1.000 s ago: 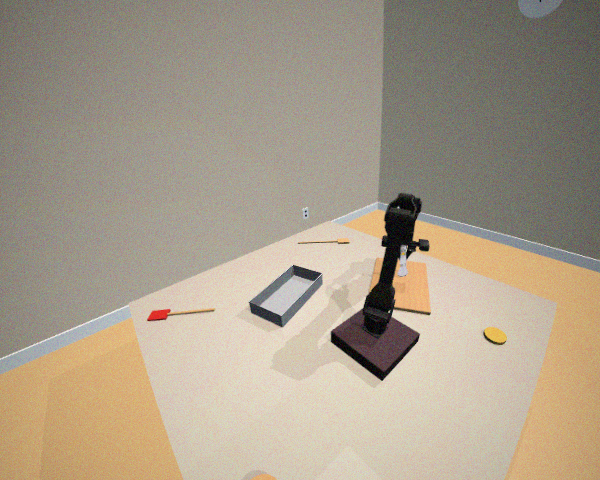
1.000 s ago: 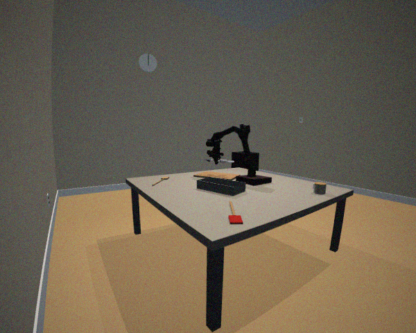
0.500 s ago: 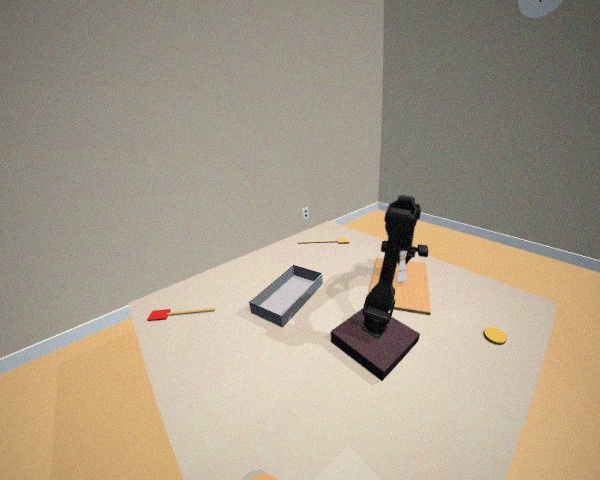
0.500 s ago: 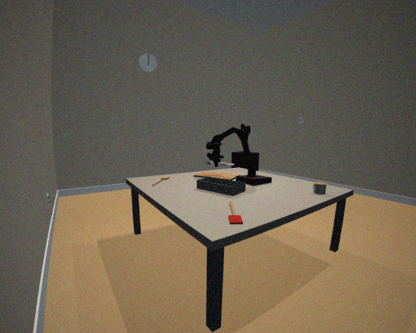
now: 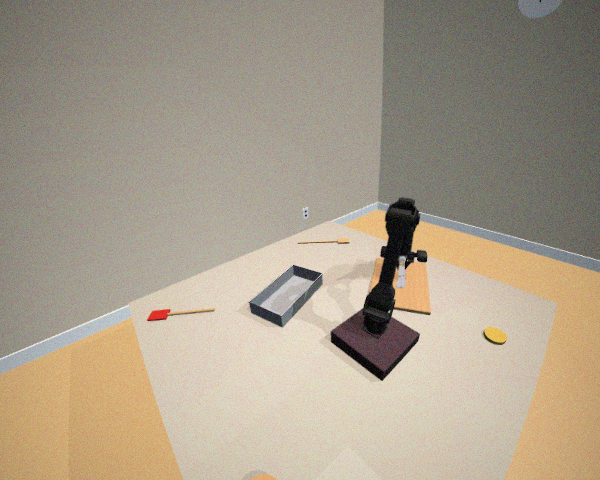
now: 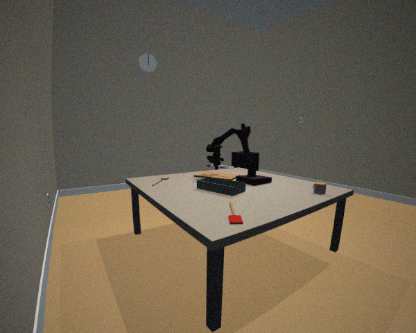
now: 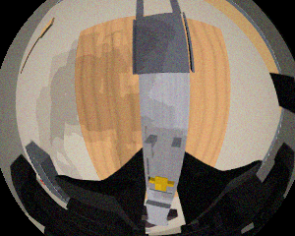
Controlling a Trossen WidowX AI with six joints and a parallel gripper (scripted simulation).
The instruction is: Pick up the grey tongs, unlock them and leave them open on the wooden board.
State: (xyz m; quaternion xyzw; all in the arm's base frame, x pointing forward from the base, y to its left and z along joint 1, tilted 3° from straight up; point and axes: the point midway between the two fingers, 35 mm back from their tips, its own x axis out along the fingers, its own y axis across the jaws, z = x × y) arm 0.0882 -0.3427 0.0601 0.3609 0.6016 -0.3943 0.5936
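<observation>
The wooden board lies 10 mm to the left of my gripper tip and 50 mm below it. Round my gripper tip: red spatula (550 mm ahead, 800 mm to the left, 50 mm below); then roasting tin (290 mm ahead, 400 mm to the left, 30 mm below); then yellow-topped round thing (410 mm behind, 80 mm to the left, 50 mm below).
</observation>
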